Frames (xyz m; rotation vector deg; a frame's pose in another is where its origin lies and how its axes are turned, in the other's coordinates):
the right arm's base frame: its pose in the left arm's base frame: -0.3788 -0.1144 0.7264 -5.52 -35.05 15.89
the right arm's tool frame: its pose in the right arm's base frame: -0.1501 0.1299 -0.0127 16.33 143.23 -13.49
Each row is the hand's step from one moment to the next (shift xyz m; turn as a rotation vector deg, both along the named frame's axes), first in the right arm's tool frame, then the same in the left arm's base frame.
Working: the right arm's tool frame: its pose in the left arm's base frame: -0.5186 -0.0327 0.6109 -1.94 108.09 -7.34

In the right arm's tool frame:
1: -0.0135 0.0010 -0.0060 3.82 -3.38 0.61
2: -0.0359 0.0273 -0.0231 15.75 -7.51 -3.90
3: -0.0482 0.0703 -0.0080 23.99 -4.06 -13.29
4: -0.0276 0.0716 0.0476 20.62 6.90 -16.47
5: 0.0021 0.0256 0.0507 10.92 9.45 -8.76
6: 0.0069 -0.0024 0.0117 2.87 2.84 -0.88
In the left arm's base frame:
1: -0.0014 0.0026 0.0145 -0.76 -3.74 -3.44
2: -0.0095 0.0319 0.0382 -8.96 -8.56 -12.89
3: 0.0104 0.0747 0.0406 -20.31 -5.19 -18.14
4: 0.0567 0.0701 0.0038 -21.82 6.23 -15.13
5: 0.0485 0.0216 -0.0204 -11.36 9.06 -8.62
6: 0.0088 -0.0038 -0.0099 -1.62 2.63 -2.74

